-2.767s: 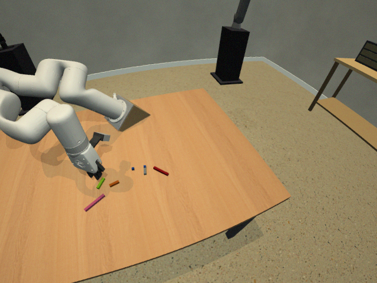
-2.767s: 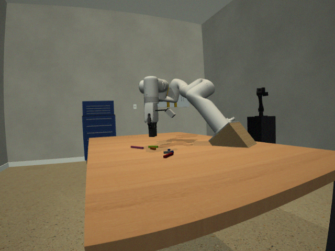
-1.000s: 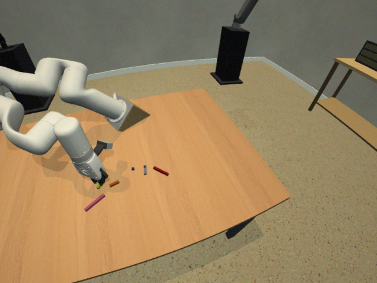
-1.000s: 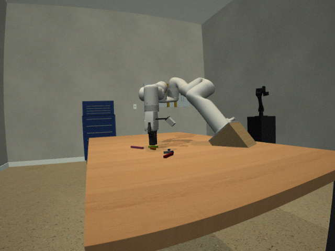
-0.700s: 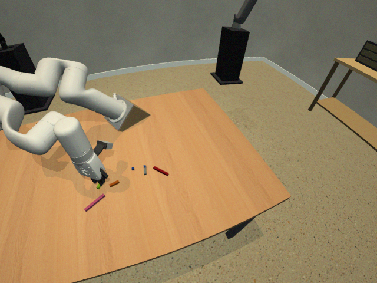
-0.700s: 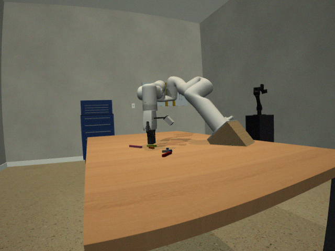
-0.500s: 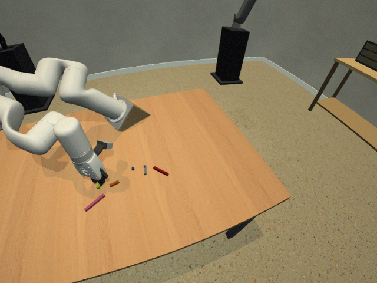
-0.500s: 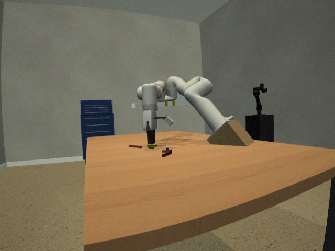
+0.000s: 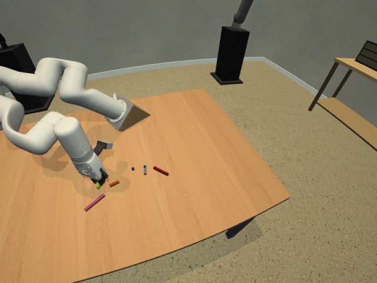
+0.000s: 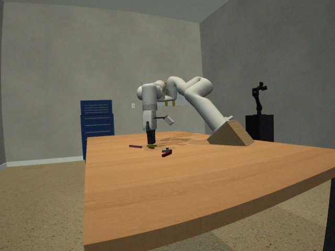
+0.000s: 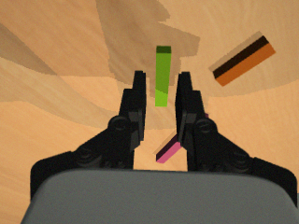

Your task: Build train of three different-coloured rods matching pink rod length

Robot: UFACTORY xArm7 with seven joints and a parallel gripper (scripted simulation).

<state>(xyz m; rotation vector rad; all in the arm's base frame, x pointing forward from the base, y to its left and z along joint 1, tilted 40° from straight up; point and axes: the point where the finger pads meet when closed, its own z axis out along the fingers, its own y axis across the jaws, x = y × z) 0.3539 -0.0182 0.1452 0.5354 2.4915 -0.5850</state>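
My gripper is now 3 cm above the lime rod. The rest, counted from my hand: orange rod: 6 cm to the left, 3 cm below, 2 cm ahead; grey rod: 19 cm to the left, 3 cm below, 1 cm behind; pink rod: 8 cm ahead, 3 cm below, 2 cm to the right.
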